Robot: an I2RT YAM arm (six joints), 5 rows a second.
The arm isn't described. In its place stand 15 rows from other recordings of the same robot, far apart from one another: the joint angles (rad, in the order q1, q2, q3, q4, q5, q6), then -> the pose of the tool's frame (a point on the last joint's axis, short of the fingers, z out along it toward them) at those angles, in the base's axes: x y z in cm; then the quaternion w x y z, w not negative.
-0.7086, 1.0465, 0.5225, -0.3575, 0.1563, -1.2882 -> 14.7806 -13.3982 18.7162 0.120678 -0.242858 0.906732 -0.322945
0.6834, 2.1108, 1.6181, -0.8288, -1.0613, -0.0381 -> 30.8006 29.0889 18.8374 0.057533 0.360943 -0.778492 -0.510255
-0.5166, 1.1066, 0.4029, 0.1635, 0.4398, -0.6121 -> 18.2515 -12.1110 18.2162 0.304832 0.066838 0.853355 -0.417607
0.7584, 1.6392, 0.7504, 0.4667, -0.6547, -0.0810 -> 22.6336 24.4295 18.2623 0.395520 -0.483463 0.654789 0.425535
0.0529, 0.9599, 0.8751, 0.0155, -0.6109, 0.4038 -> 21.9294 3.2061 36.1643 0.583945 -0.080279 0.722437 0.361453
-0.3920, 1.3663, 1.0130, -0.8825, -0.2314, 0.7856 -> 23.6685 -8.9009 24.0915 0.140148 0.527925 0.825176 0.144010
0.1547, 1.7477, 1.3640, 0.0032, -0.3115, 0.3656 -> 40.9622 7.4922 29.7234 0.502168 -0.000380 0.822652 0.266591
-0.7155, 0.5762, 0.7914, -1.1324, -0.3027, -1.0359 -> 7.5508 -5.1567 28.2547 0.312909 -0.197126 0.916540 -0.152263
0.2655, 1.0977, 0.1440, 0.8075, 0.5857, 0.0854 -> 19.1379 3.1646 16.8310 0.654281 0.122745 0.738670 -0.105913
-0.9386, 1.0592, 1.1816, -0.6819, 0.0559, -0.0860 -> 12.8063 -17.8200 37.5022 0.410041 0.373943 0.790654 -0.258650
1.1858, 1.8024, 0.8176, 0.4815, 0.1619, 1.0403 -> 14.1149 33.3051 14.6873 0.286548 -0.021340 0.858808 0.424128
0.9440, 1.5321, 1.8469, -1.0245, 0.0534, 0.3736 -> 18.1767 24.7745 43.8831 0.344759 -0.244889 0.874853 0.236226
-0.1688, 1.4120, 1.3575, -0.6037, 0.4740, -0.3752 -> 30.2624 -6.8057 35.6104 0.355940 0.013011 0.878611 -0.318087
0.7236, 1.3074, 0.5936, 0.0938, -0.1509, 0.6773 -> 19.4761 17.9205 18.9899 0.305736 -0.055013 0.885545 0.345412
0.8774, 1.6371, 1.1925, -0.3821, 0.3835, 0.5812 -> 23.8396 26.6017 24.6985 0.384393 -0.066423 0.914723 0.105414
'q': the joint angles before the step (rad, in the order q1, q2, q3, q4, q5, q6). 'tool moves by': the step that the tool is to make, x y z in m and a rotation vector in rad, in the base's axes. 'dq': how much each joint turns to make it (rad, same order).
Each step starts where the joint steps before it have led.
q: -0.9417 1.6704 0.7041 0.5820 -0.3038 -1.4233
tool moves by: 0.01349 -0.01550 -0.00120 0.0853 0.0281 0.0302
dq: 0.0015 0.0649 0.1108 -0.1270 -0.0375 0.0140
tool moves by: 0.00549 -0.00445 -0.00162 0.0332 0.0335 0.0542
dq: 0.0010 0.0250 0.0494 -0.0830 -0.0433 -0.0340
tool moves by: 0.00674 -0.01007 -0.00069 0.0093 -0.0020 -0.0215
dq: 0.0000 0.0413 0.0495 -0.0079 0.0150 0.0182
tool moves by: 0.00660 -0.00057 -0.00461 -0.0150 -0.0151 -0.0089
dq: 0.0149 0.0275 0.0013 0.0526 0.0192 0.0154
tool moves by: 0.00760 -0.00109 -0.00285 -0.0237 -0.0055 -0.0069
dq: 0.0163 0.0264 0.0110 0.0382 0.0252 0.0020
